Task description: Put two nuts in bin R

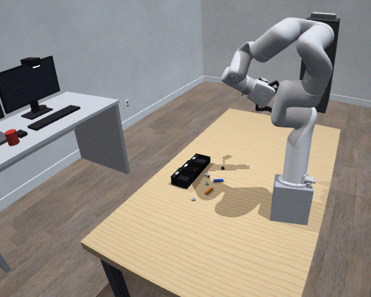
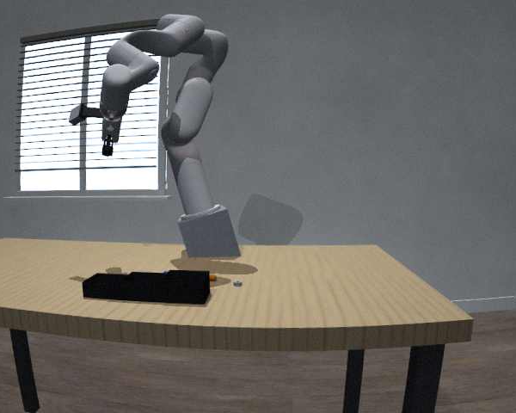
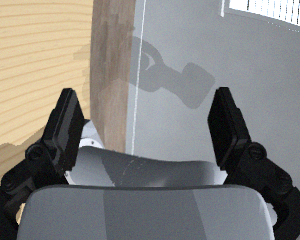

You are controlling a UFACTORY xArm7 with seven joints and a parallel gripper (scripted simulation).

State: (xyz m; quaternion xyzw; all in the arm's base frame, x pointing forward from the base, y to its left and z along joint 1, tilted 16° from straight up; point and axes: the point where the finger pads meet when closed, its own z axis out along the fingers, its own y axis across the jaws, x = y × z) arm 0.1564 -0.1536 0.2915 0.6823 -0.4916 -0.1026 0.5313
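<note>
Right now my hand is 310 mm short of the black bin, 260 mm to the right of it and 320 mm above it. Also, from my hand: blue piece 160 mm ahead, 250 mm to the left, 340 mm below; then small black piece 200 mm ahead, 150 mm to the left, 340 mm below; then orange piece 150 mm ahead, 340 mm to the left, 340 mm below.
</note>
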